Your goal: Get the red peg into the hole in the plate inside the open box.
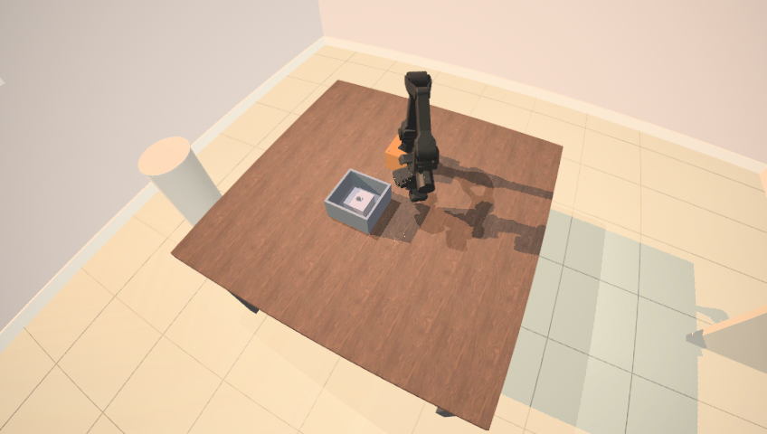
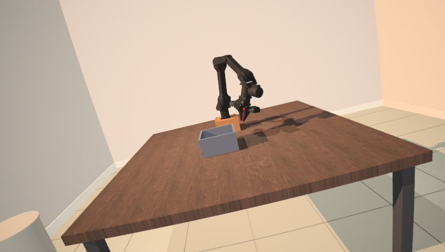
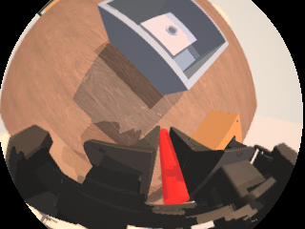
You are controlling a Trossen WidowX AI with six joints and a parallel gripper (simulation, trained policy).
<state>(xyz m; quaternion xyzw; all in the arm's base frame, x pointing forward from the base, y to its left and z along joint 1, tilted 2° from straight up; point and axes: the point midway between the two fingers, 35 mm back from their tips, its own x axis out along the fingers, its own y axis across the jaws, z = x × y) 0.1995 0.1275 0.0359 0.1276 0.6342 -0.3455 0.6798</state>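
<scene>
My gripper tip is 130 mm short of the pale plate, 140 mm to the left of it and 50 mm above it. Also, from my gripper tip: red peg 10 mm to the left, 30 mm above; grey box 130 mm ahead, 140 mm to the right, 70 mm below.
</scene>
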